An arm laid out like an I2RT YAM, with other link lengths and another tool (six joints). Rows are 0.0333 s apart.
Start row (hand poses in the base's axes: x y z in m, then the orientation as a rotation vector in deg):
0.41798, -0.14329, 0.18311, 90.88, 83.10, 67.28
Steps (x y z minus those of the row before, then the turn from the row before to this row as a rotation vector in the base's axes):
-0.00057, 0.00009, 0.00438, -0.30, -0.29, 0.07
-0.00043, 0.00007, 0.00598, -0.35, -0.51, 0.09
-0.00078, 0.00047, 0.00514, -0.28, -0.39, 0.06
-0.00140, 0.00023, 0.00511, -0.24, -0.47, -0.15
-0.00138, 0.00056, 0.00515, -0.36, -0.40, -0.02
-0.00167, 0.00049, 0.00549, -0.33, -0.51, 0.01
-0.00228, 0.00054, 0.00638, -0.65, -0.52, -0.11
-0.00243, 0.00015, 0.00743, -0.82, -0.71, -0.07
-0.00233, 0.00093, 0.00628, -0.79, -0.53, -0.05
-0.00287, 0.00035, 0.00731, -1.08, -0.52, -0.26
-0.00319, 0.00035, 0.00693, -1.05, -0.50, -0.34
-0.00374, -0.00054, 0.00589, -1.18, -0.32, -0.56
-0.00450, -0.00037, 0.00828, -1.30, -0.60, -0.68
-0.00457, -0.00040, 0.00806, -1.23, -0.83, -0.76
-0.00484, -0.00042, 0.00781, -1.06, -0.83, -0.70
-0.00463, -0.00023, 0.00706, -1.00, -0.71, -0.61
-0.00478, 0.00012, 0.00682, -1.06, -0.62, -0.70
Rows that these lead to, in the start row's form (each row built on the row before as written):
0.41741, -0.14320, 0.18749, 90.41, 83.09, 67.23
0.41698, -0.14313, 0.19347, 89.72, 82.98, 67.29
0.41620, -0.14266, 0.19861, 89.19, 82.89, 67.32
0.41480, -0.14243, 0.20372, 88.74, 82.54, 67.31
0.41342, -0.14187, 0.20887, 88.19, 82.40, 67.22
0.41175, -0.14138, 0.21436, 87.56, 82.20, 67.25
0.40947, -0.14084, 0.22074, 86.77, 82.01, 66.93
0.40704, -0.14069, 0.22817, 85.69, 81.79, 66.59
0.40471, -0.13976, 0.23445, 84.76, 81.69, 66.18
0.40184, -0.13941, 0.24176, 83.76, 81.52, 65.39
0.39865, -0.13906, 0.24869, 82.84, 81.27, 64.56
0.39491, -0.13960, 0.25458, 82.09, 81.00, 63.38
0.39041, -0.13997, 0.26286, 81.11, 80.47, 62.19
0.38584, -0.14037, 0.27092, 80.06, 79.68, 61.14
0.38100, -0.14079, 0.27873, 79.10, 78.88, 60.28
0.37637, -0.14102, 0.28579, 78.22, 78.22, 59.46
0.37159, -0.14090, 0.29261, 77.40, 77.57, 58.48

